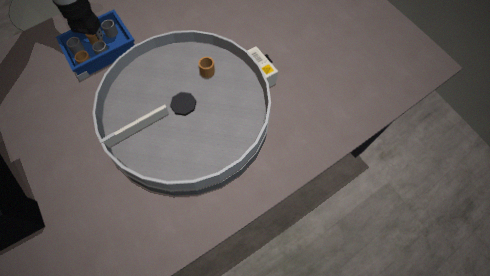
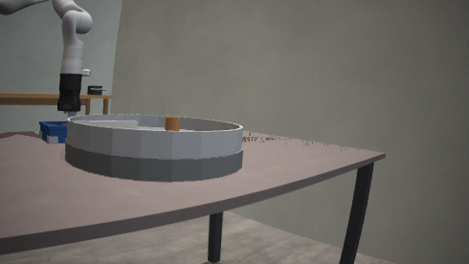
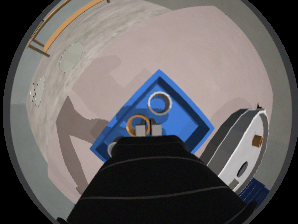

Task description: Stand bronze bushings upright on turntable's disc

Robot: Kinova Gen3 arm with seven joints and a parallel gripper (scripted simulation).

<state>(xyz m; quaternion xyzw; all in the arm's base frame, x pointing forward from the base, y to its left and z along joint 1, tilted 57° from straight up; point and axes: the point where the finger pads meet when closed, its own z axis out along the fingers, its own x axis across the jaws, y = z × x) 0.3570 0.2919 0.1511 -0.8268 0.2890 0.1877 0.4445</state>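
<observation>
The crate lies 10 mm behind my hand, 20 mm to the right of it and 20 mm below it. Round my hand: turntable disc (120 mm ahead, 350 mm to the right, 10 mm above).
</observation>
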